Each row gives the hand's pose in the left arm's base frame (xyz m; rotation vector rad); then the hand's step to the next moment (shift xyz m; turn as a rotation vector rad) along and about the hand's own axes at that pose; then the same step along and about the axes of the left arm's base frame.
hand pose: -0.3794 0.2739 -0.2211 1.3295 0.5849 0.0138
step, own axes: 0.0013 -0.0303 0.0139 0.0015 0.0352 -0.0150
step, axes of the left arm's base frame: -0.0028 -0.0201 -0.0265 0.0063 0.0233 0.0298
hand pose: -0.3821 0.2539 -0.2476 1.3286 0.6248 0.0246
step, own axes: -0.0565 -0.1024 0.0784 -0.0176 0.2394 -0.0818
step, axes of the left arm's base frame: -0.0467 -0.1176 -0.0616 0.0283 0.1301 0.2158
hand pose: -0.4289 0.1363 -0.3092 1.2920 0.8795 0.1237
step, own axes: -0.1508 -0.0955 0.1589 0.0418 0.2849 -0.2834
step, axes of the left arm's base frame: -0.0396 -0.2356 -0.0066 -0.0401 0.3338 0.2240
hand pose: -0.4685 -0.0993 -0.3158 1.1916 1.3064 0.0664
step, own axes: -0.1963 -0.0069 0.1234 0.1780 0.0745 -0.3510
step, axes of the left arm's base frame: 0.0213 -0.2046 0.1072 -0.1615 0.3665 -0.0031
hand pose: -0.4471 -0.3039 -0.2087 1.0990 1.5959 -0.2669
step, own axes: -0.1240 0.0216 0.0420 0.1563 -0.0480 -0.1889
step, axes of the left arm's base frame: 0.0364 -0.0792 0.1001 -0.1501 0.1802 -0.0862
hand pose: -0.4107 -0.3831 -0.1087 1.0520 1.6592 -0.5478
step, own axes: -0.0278 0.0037 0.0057 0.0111 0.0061 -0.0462
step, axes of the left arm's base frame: 0.0080 -0.0128 0.0243 -0.0198 0.0431 0.0066
